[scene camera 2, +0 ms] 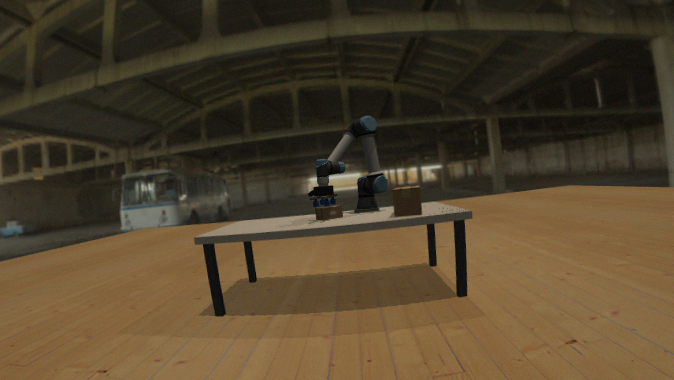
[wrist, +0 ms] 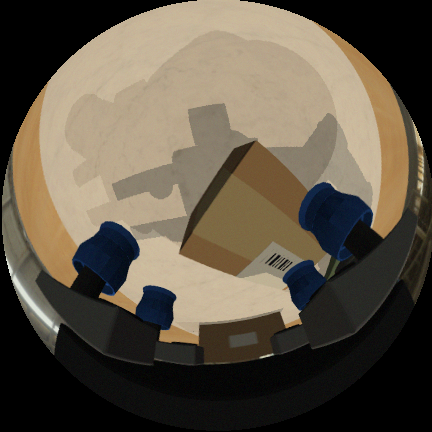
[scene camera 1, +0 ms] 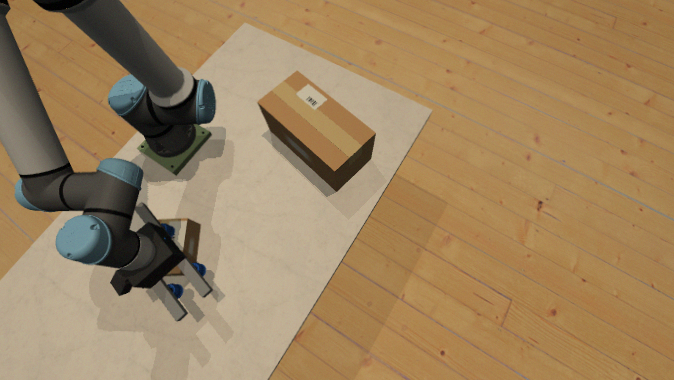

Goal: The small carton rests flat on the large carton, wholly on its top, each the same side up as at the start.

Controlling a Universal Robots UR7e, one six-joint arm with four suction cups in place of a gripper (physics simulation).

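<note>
The small carton lies flat on the table, tape and barcode label up. The large carton stands apart from it near the table's far end, its taped, labelled top up and bare. My gripper, with four blue suction cups, is low over the small carton but off to one side. In the wrist view two right cups overlap the carton's edge, while two left cups are beside it. No cup shows a clear grip on the carton; the arm partly hides it in scene camera 1.
The pale table carries both cartons and the arm. The arm's green base plate is between the gripper and the table's far end, left of the large carton in scene camera 1. The table's long edge runs right of both cartons.
</note>
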